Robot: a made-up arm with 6 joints.
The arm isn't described. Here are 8 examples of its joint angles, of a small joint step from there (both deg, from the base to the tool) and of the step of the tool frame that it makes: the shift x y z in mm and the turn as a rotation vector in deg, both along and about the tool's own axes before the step.
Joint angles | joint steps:
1: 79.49 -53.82 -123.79 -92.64 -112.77 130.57 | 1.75 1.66 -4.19 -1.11 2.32 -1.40
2: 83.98 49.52 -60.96 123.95 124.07 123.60 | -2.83 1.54 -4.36 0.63 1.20 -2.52
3: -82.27 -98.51 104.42 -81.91 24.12 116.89 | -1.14 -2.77 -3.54 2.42 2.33 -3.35
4: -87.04 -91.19 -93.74 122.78 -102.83 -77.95 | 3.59 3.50 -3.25 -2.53 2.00 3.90
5: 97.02 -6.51 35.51 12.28 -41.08 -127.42 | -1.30 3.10 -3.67 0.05 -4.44 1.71
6: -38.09 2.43 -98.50 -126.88 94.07 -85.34 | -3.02 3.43 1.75 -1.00 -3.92 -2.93
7: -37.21 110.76 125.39 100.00 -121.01 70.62 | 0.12 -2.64 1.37 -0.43 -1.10 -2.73
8: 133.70 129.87 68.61 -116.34 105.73 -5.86 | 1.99 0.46 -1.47 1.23 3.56 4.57
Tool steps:
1: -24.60 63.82 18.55 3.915 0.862 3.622
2: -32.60 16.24 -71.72 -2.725 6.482 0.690
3: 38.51 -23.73 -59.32 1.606 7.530 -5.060
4: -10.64 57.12 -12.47 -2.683 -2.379 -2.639
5: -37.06 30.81 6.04 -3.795 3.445 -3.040
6: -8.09 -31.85 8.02 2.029 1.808 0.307
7: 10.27 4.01 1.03 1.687 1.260 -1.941
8: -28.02 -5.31 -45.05 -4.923 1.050 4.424
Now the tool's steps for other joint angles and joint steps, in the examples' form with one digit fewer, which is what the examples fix.
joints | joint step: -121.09 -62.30 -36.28 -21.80 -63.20 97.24 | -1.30 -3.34 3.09 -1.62 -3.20 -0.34
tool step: -25.9 54.3 91.0 3.32 -6.71 2.92
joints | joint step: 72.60 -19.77 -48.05 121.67 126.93 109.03 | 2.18 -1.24 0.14 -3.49 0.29 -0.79
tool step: 26.0 -20.5 9.5 -2.55 -4.93 -1.18
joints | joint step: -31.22 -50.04 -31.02 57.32 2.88 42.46 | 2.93 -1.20 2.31 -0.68 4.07 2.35
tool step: -23.1 -17.3 -22.1 -0.92 0.75 2.27
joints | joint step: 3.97 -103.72 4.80 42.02 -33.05 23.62 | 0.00 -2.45 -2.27 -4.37 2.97 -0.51
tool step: 24.0 -3.6 12.3 0.31 -2.41 -3.11
